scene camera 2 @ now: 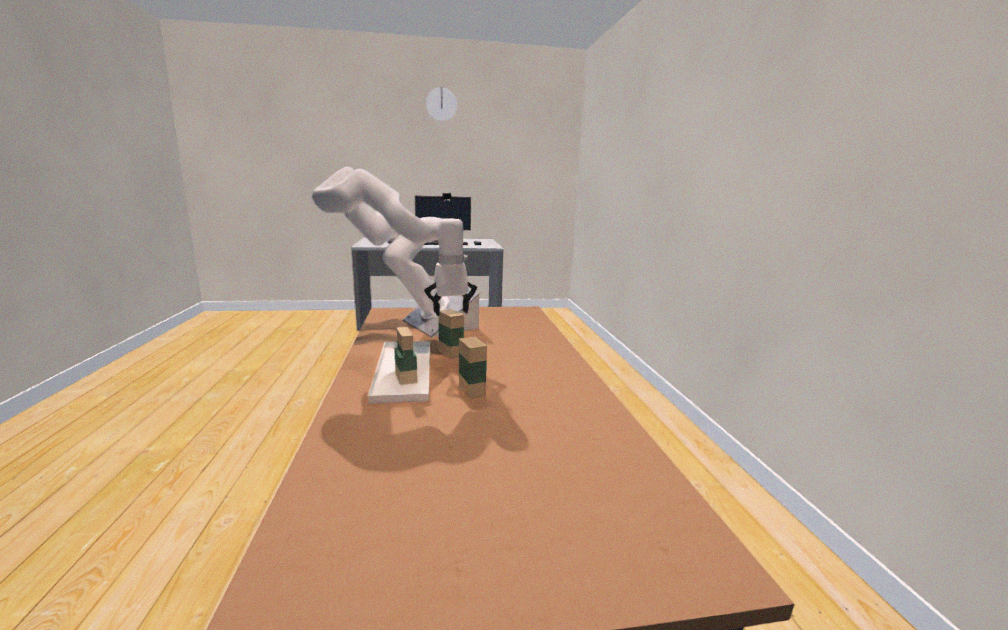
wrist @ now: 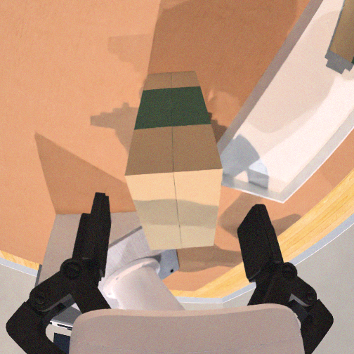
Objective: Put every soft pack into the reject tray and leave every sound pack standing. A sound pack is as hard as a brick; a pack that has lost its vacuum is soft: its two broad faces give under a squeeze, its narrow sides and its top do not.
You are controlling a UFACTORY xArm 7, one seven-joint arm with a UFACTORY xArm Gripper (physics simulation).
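Places are measured from the arm's base along level axes (x left, y back, z up), in centimetres.
Where they show: gripper, fingertip midpoint: (scene camera 2: 451, 313).
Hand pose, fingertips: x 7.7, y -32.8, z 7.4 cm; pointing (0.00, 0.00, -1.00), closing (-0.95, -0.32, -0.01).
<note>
Things, the pixels of their top centre, and the offset from my fingertips. Level surfaces: height alone.
- tan pack with a green band, top centre: (scene camera 2: 447, 331) dy -0.2, dx -1.2, dz -5.9 cm
- white reject tray, top centre: (scene camera 2: 403, 364) dy -13.9, dx -13.4, dz -11.8 cm
- second banded pack, top centre: (scene camera 2: 468, 356) dy -27.8, dx +5.7, dz -3.9 cm
- brown table, surface height: dz -14.0 cm
A tan pack with a green band (scene camera 2: 451, 335) (wrist: 172, 150) stands upright on the table, beside the far end of the white reject tray (scene camera 2: 399, 397) (wrist: 295, 125). My gripper (scene camera 2: 451, 306) (wrist: 180, 213) is open and empty above this pack; in the wrist view the pack's top shows between and a little ahead of the two fingers. A second banded pack (scene camera 2: 472, 367) stands on the table to the right of the tray, nearer scene camera 2. Another banded pack (scene camera 2: 405, 365) (wrist: 344, 35) is in the tray; part of it shows at the upper right edge of the wrist view.
The brown table (scene camera 2: 475, 505) (wrist: 60, 60) carries the packs and tray. The arm's base plate (scene camera 2: 421, 323) and a pale box-like block (scene camera 2: 472, 312) are at its far end. A grey desk (scene camera 2: 362, 282) with a monitor (scene camera 2: 443, 211) stands beyond.
</note>
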